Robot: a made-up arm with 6 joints. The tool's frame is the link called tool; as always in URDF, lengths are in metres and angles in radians.
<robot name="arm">
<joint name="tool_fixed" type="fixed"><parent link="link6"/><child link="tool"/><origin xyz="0.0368 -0.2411 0.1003" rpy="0 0 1.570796"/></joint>
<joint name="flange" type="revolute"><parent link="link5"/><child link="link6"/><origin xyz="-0.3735 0.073 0.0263" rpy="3.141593 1.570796 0"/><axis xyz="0 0 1"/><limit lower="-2.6" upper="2.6"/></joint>
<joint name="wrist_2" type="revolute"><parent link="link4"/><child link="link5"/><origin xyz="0.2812 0.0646 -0.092" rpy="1.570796 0 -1.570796"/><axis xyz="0 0 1"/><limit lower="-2.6" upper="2.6"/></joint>
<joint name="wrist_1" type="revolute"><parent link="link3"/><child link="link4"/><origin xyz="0.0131 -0.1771 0.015" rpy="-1.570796 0 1.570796"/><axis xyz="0 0 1"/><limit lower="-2.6" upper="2.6"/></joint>
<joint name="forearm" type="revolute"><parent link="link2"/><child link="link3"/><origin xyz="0.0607 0.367 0.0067" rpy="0 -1.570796 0"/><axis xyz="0 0 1"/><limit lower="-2.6" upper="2.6"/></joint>
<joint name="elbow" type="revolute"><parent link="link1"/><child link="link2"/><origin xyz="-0.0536 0.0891 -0.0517" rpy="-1.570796 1.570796 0"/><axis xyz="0 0 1"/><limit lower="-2.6" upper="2.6"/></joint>
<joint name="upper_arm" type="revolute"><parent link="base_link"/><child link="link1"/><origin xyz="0 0 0.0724" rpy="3.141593 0 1.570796"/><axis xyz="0 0 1"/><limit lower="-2.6" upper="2.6"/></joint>
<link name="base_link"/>
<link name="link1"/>
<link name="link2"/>
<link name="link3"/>
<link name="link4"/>
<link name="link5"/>
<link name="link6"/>
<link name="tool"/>
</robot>
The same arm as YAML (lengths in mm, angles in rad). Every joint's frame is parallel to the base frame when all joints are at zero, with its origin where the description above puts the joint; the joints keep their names.
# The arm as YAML. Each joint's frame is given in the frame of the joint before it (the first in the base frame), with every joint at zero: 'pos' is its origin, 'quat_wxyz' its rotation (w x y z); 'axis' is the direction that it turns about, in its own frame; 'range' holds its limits. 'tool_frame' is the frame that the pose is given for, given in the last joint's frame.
length_unit: mm
angle_unit: rad
joints:
  - joint: upper_arm
    pos: [0.0, 0.0, 72.4]
    quat_wxyz: [1.0, 0.0, 0.0, 0.0]
    axis: "-z"
    range: [-2.6, 2.6]
  - joint: elbow
    pos: [89.1, -53.6, 51.7]
    quat_wxyz: [1.0, 0.0, 0.0, 0.0]
    axis: "+x"
    range: [-2.6, 2.6]
  - joint: forearm
    pos: [6.7, -367.0, 60.7]
    quat_wxyz: [1.0, 0.0, 0.0, 0.0]
    axis: "-z"
    range: [-2.6, 2.6]
  - joint: wrist_1
    pos: [13.1, 177.1, -15.0]
    quat_wxyz: [1.0, 0.0, 0.0, 0.0]
    axis: "-x"
    range: [-2.6, 2.6]
  - joint: wrist_2
    pos: [92.0, -281.2, 64.6]
    quat_wxyz: [1.0, 0.0, 0.0, 0.0]
    axis: "+y"
    range: [-2.6, 2.6]
  - joint: flange
    pos: [-73.0, 26.3, 373.5]
    quat_wxyz: [1.0, 0.0, 0.0, 0.0]
    axis: "+z"
    range: [-2.6, 2.6]
tool_frame:
  pos: [-241.1, -36.8, 100.3]
  quat_wxyz: [1.0, 0.0, 0.0, 0.0]

